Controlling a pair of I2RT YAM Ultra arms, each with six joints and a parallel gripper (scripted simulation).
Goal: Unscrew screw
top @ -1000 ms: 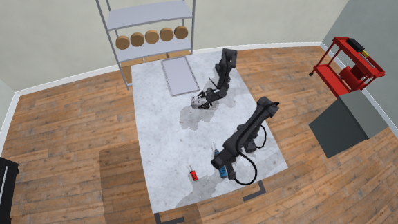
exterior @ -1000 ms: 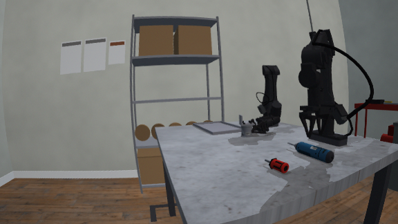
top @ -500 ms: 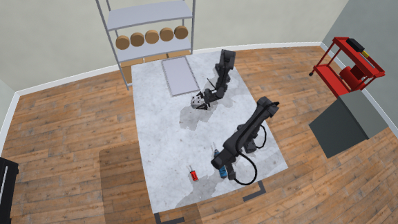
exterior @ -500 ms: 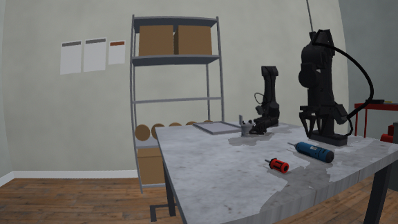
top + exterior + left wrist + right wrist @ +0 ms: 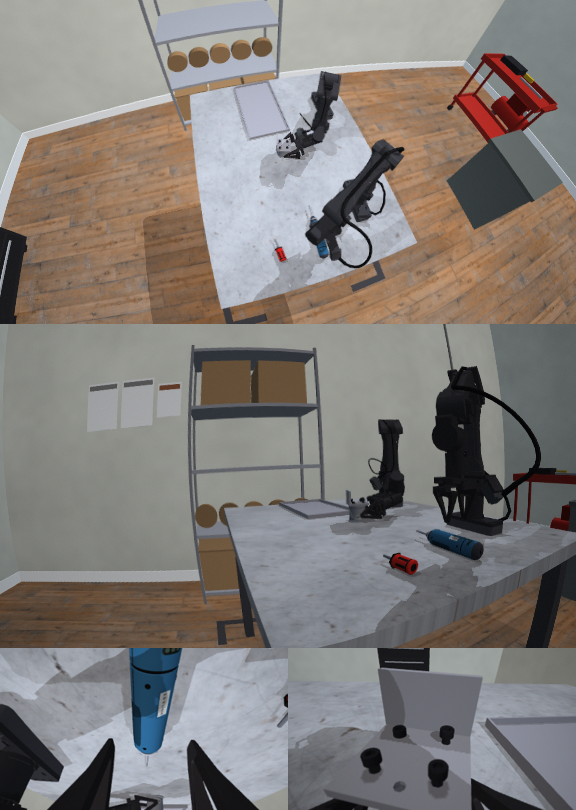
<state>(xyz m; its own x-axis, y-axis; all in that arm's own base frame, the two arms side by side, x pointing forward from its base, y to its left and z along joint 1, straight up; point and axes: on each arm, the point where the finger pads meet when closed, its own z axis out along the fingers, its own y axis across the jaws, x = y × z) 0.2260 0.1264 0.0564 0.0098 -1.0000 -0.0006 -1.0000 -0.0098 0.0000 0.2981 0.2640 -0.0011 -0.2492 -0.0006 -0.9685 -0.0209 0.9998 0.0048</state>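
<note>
Right now my right hand is right at the joint module. Also, from my right hand: screw 20 mm ahead, 20 mm to the left, 40 mm above; then grey bracket 50 mm above; then bit 60 mm behind, 330 mm to the left, 10 mm below.
</note>
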